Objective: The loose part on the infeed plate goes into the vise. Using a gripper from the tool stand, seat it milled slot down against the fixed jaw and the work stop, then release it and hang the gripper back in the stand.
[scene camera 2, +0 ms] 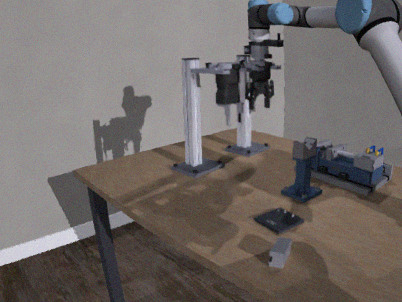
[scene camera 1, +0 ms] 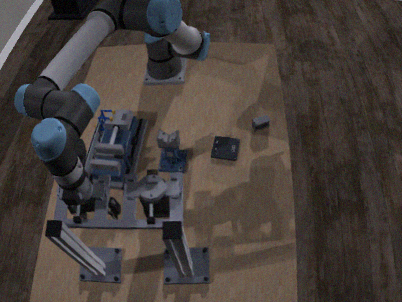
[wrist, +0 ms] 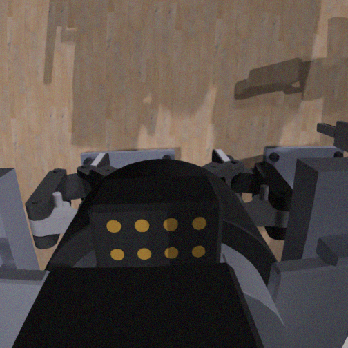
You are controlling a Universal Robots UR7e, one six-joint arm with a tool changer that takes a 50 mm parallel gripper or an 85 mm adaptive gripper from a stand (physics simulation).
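Frame: origin at the arm's base, x ahead, y left, z up, level; metres.
Seen in the pictures: arm's base, origin of its link: (scene camera 1: pixel 164 67).
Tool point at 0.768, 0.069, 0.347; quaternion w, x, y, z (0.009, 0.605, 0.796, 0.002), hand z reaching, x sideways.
Observation:
Pixels of each thing's middle, then the offset from my tool point to it, as dx, dy, dz.
- loose part, middle of its body: (scene camera 2: pixel 280 252) (scene camera 1: pixel 261 122) -0.558, +0.378, -0.352
- dark plate, middle of its body: (scene camera 2: pixel 279 220) (scene camera 1: pixel 225 148) -0.427, +0.269, -0.366
- vise, middle of its body: (scene camera 2: pixel 345 161) (scene camera 1: pixel 112 145) -0.322, -0.119, -0.320
The adaptive gripper (scene camera 2: pixel 261 99) (wrist: pixel 160 159) hangs in the tool stand (scene camera 1: pixel 130 223) (scene camera 2: pixel 191 115) directly under the arm's tool changer (scene camera 2: pixel 259 51), which meets its top; whether it is locked is not clear. Its fingers are spread wide and empty. The parallel gripper (scene camera 2: pixel 234 114) hangs in the neighbouring bay. The loose part (scene camera 1: pixel 260 122) (scene camera 2: pixel 280 252), a small grey block, lies on the table beside the dark plate (scene camera 1: pixel 225 148) (scene camera 2: pixel 279 220). The vise (scene camera 1: pixel 127 145) (scene camera 2: pixel 365 172) has a blue body and grey jaws with a gap between them. The work stop cannot be made out.
A grey V-shaped block on a blue pedestal (scene camera 1: pixel 173 160) (scene camera 2: pixel 303 175) stands between the vise and the dark plate. The stand's two posts rise from bolted base plates (scene camera 1: pixel 100 265) (scene camera 1: pixel 187 265). The stand's side supports flank the adaptive gripper in the wrist view.

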